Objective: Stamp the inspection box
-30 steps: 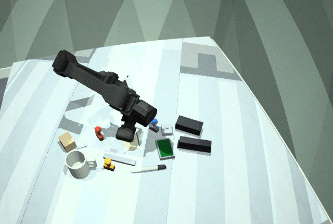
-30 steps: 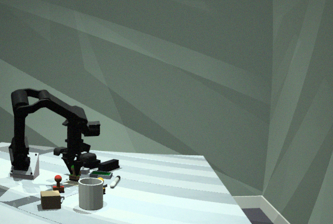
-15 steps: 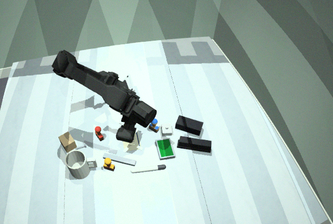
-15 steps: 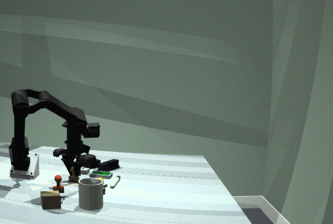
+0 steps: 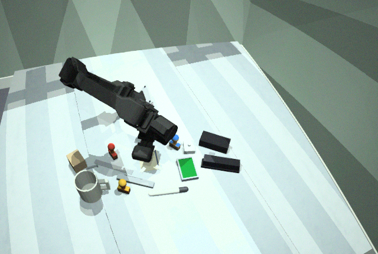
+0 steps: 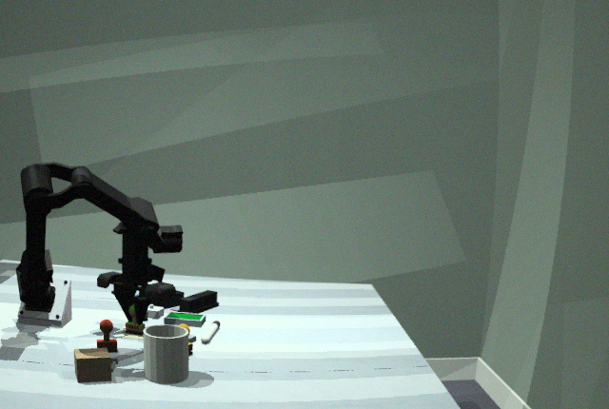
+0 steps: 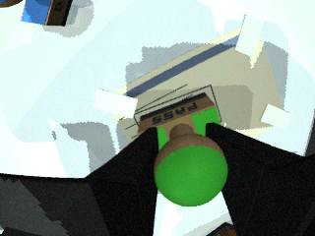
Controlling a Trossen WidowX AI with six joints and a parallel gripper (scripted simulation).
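My gripper tip is now right at the green-knobbed PASS stamp. Round my gripper tip: grey bar 10 cm ahead, 8 cm to the right, 2 cm below; blue-knobbed stamp 10 cm to the left, 1 cm behind; cream card 3 cm below, 2 cm ahead, 1 cm to the right.
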